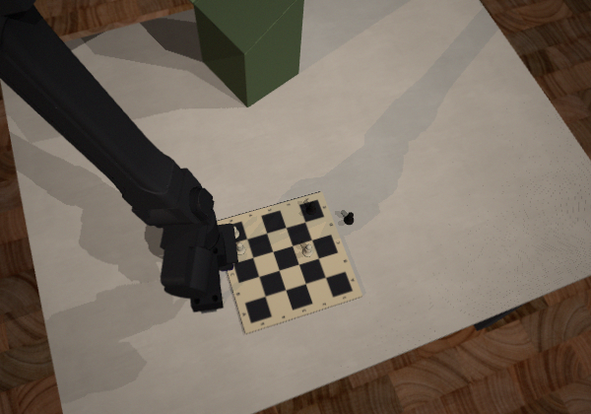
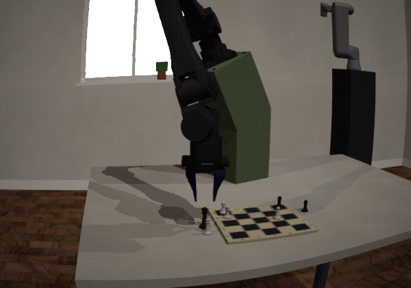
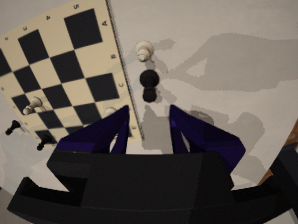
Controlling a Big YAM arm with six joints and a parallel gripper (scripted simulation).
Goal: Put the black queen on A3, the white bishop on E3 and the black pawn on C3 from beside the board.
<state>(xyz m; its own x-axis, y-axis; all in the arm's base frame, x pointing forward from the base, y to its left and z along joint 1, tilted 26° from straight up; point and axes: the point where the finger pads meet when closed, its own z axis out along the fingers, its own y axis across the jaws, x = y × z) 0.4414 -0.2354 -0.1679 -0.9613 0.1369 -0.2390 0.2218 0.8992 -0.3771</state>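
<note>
The black queen lies 50 mm below my hand. Also, from my hand: chessboard (140 mm to the left, 70 mm below, 10 mm ahead); white bishop (50 mm below, 40 mm ahead).
</note>
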